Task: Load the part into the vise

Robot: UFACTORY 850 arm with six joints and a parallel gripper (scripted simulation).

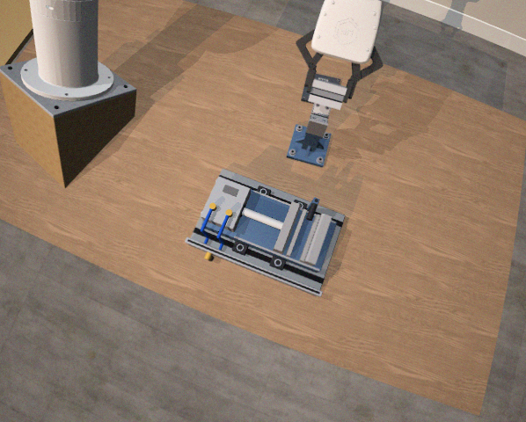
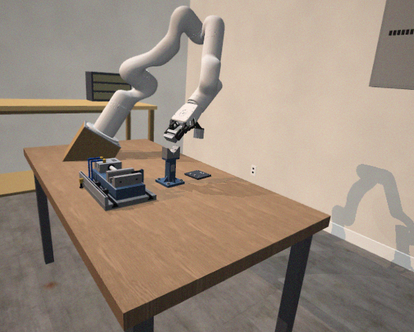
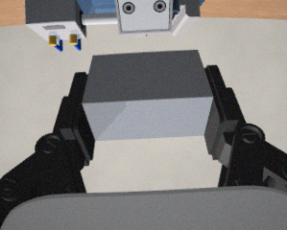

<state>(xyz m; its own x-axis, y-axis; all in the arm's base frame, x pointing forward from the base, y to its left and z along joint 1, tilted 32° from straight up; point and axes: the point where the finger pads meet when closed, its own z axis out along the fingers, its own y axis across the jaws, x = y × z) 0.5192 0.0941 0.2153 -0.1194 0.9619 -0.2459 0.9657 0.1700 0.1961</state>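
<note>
Now: the V-block post 15 cm below my hand and 1 cm to the right of it. Also, from my hand: work stop 18 cm to the right, 12 cm below, 8 cm ahead; infeed plate 21 cm below, 15 cm to the left, 5 cm behind; part 1 cm to the right.
</note>
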